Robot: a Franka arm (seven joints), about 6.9 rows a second.
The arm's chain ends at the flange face. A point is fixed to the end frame.
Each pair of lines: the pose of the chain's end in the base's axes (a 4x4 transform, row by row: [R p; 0 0 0 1], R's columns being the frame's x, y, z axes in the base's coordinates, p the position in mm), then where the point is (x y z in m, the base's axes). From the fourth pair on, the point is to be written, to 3 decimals.
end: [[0.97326, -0.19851, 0.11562, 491.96], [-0.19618, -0.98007, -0.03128, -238.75], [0.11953, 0.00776, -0.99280, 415.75], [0, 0, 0, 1]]
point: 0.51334 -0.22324 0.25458
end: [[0.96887, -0.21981, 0.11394, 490.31], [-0.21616, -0.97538, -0.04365, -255.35], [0.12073, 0.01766, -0.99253, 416.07], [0, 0, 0, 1]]
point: 0.51187 -0.24191 0.25473
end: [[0.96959, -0.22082, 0.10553, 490.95], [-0.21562, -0.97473, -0.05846, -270.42], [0.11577, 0.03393, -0.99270, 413.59], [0, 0, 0, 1]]
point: 0.51116 -0.25939 0.25190
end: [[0.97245, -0.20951, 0.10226, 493.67], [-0.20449, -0.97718, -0.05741, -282.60], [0.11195, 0.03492, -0.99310, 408.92], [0, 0, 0, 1]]
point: 0.513 -0.271 0.247
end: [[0.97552, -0.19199, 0.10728, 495.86], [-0.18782, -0.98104, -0.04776, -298.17], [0.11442, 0.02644, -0.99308, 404.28], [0, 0, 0, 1]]
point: 0.516 -0.285 0.243
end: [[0.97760, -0.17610, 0.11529, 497.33], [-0.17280, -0.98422, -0.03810, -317.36], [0.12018, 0.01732, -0.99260, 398.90], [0, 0, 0, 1]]
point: 0.518 -0.303 0.238
